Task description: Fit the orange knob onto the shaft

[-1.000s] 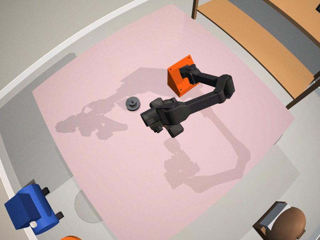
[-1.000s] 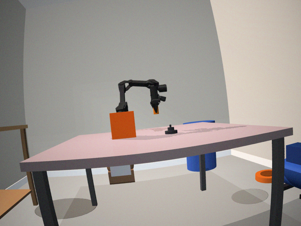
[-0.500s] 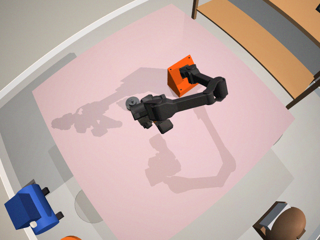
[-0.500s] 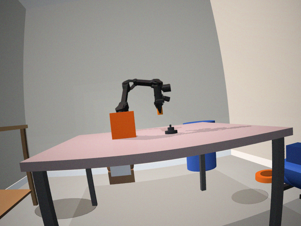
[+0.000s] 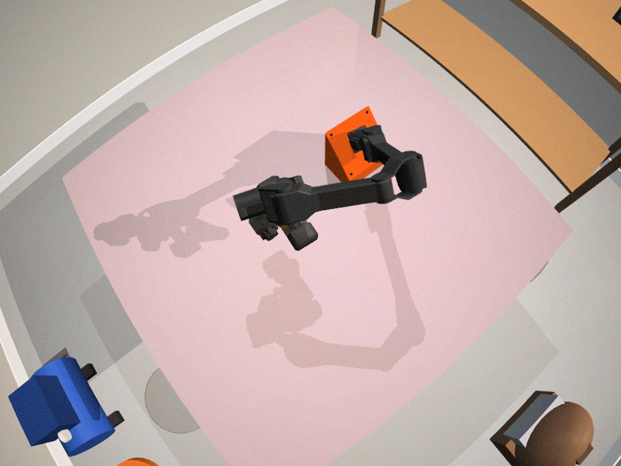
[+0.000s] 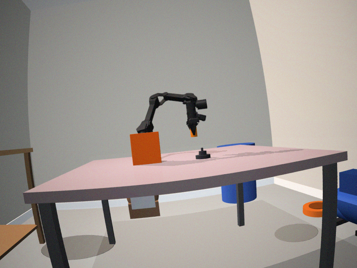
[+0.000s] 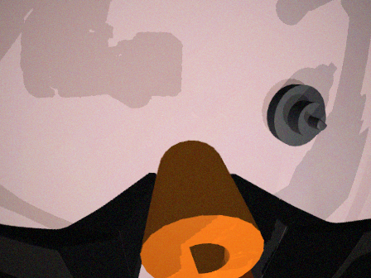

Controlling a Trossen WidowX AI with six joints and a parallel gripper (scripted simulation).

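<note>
My gripper tip is now 20 mm short of the pedestal, 150 mm to the left of it and 100 mm above it. From my gripper tip the other things lie so: orange knob (20 mm above).
</note>
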